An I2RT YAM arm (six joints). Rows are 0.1 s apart.
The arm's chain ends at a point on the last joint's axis. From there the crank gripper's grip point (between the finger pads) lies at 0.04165 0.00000 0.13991 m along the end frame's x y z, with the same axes.
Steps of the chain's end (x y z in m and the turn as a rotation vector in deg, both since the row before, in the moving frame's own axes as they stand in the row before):
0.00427 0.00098 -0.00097 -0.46 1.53 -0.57
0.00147 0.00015 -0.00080 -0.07 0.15 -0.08
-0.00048 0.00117 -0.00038 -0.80 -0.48 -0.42
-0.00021 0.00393 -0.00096 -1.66 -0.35 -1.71
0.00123 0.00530 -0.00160 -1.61 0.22 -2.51
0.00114 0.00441 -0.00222 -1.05 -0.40 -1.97
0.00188 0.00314 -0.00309 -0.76 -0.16 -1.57
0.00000 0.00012 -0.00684 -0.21 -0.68 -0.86
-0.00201 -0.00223 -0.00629 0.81 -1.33 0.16
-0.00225 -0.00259 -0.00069 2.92 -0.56 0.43
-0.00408 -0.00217 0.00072 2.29 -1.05 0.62
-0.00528 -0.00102 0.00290 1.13 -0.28 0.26
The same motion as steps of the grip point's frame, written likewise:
0.00799 0.00167 -0.00213 -0.46 1.53 -0.57
0.00184 0.00026 -0.00091 -0.07 0.15 -0.08
-0.00165 0.00282 -0.00005 -0.80 -0.48 -0.42
-0.00102 0.00676 -0.00075 -1.66 -0.35 -1.71
0.00181 0.00739 -0.00179 -1.61 0.22 -2.51
0.00018 0.00556 -0.00194 -1.05 -0.40 -1.97
0.00150 0.00386 -0.00298 -0.76 -0.16 -1.57
-0.00166 0.00002 -0.00636 -0.21 -0.68 -0.86
-0.00527 -0.00410 -0.00537 0.81 -1.33 0.16
-0.00359 -0.00942 -0.00046 2.92 -0.56 0.43
-0.00662 -0.00734 0.00136 2.29 -1.05 0.62
-0.00596 -0.00359 0.00308 1.13 -0.28 0.26

